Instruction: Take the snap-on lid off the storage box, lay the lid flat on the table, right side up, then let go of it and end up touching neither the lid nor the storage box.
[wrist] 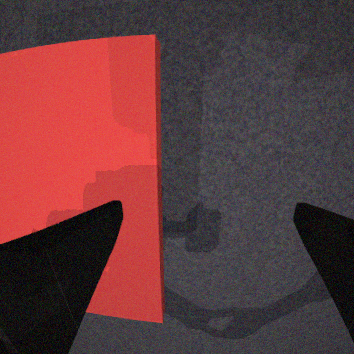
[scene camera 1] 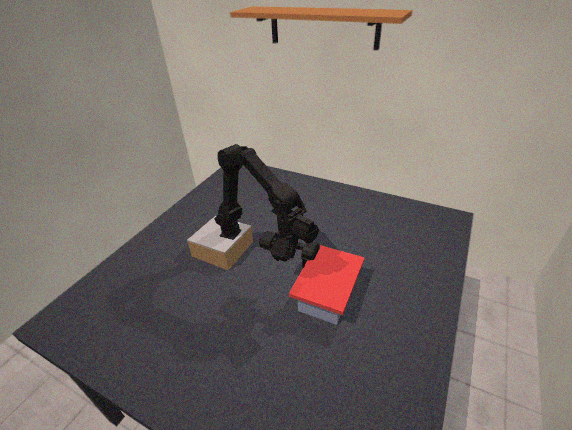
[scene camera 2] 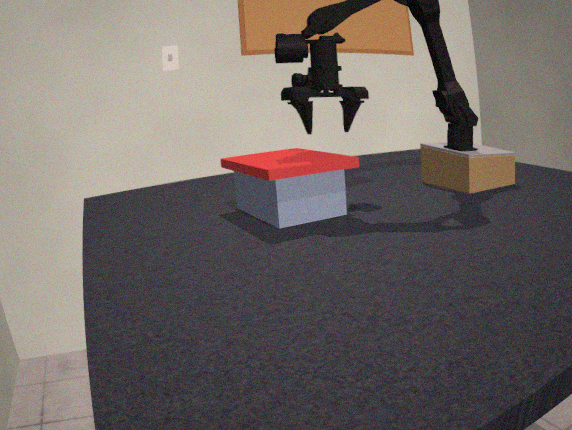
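Observation:
The red lid sits flat on top of the blue-grey storage box, its rim overhanging the box walls. The box stands upright on the table. My gripper is open and empty, fingers pointing down, above the height of the lid and apart from it. In the wrist view one fingertip shows over the lid near its edge, and the other shows over the table beyond that edge. In scene camera 1 the arm hides most of the fingers.
The dark table carries everything. The arm's base is mounted on a wooden block with a pale top. A wooden shelf is fixed high on the wall. Shadows of the arm fall on the lid and the table.

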